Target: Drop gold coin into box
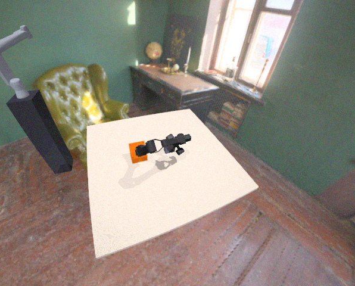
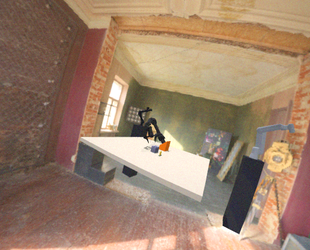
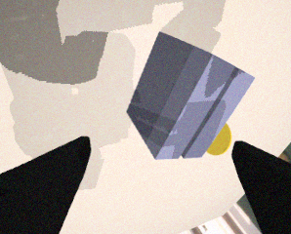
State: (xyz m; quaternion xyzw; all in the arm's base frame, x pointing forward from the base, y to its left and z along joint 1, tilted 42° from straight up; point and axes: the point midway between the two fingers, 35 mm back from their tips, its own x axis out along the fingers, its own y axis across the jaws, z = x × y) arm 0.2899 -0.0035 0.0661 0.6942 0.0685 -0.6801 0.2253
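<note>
Right now the gold coin is 17 cm to the left of my gripper tip, 7 cm below it and 4 cm ahead of it.
</note>
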